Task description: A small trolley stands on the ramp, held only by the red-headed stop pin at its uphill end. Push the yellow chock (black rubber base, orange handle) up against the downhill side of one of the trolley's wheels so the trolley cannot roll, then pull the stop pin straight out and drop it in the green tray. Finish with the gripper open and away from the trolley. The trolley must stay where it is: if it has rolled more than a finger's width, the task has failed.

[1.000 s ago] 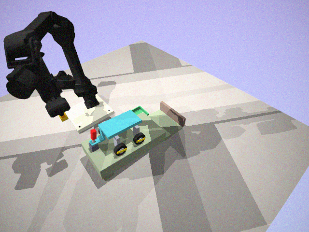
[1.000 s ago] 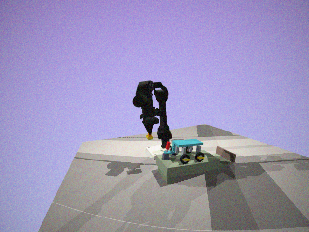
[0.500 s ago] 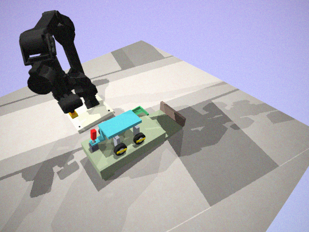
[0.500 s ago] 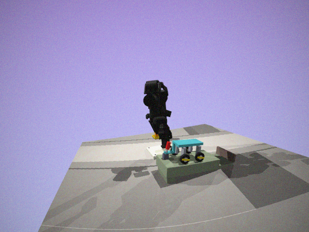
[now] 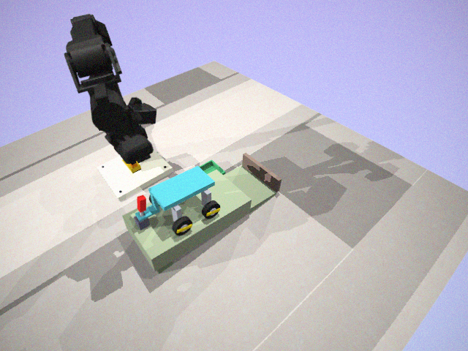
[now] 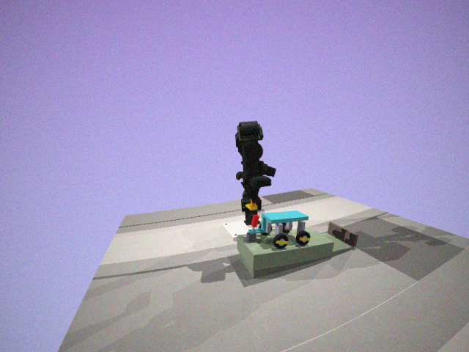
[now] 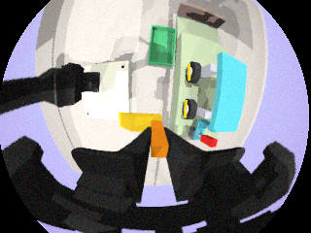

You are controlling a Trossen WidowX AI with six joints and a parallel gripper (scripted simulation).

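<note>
My gripper tip is now 12 cm short of the red-headed stop pin, 3 cm to the left of it and 5 cm above it. The rest, counted from my gripper tip: yellow chock (2 cm behind, 1 cm below); then pale green ramp (12 cm ahead, 7 cm to the left, 13 cm below); then cyan-topped trolley (12 cm ahead, 6 cm to the left, 6 cm below).
</note>
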